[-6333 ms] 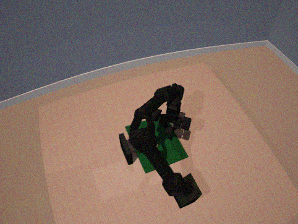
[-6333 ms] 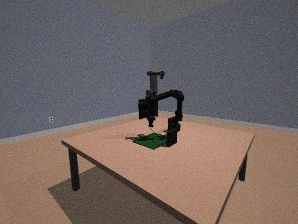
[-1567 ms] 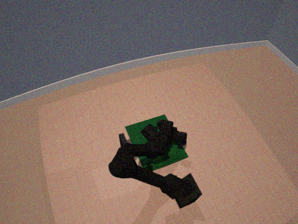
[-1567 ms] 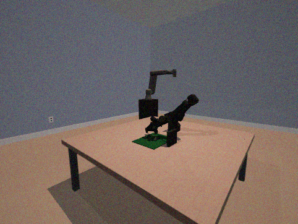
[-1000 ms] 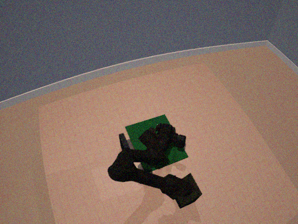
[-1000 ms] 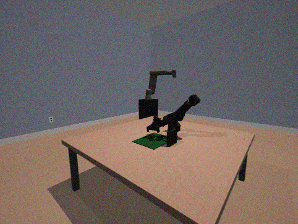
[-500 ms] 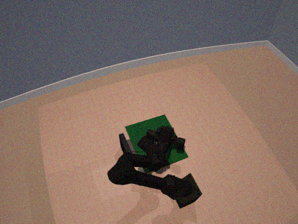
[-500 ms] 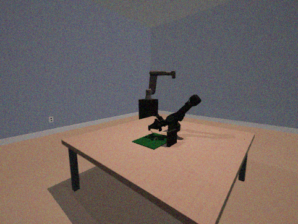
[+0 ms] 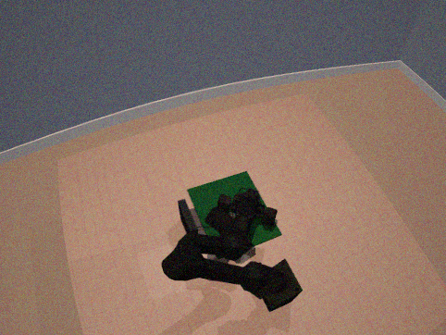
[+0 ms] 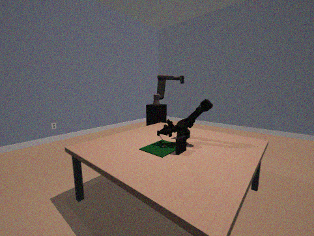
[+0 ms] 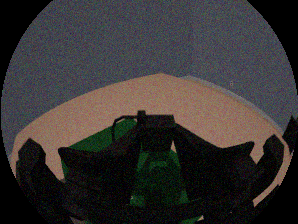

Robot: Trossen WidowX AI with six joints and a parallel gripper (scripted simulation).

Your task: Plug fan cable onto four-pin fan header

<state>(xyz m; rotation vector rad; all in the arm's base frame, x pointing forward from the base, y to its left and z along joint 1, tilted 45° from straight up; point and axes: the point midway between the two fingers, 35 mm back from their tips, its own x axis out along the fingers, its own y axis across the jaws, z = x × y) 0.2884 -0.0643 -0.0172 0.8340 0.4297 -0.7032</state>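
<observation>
The pale fan header lies 12 cm below my gripper tip and 7 cm to the left of it. The rest, counted from my gripper tip: black plug: 1 cm below; dark fan: 22 cm to the left, 6 cm below, 1 cm ahead; green circuit board: 13 cm below, 6 cm to the left, 2 cm ahead.
</observation>
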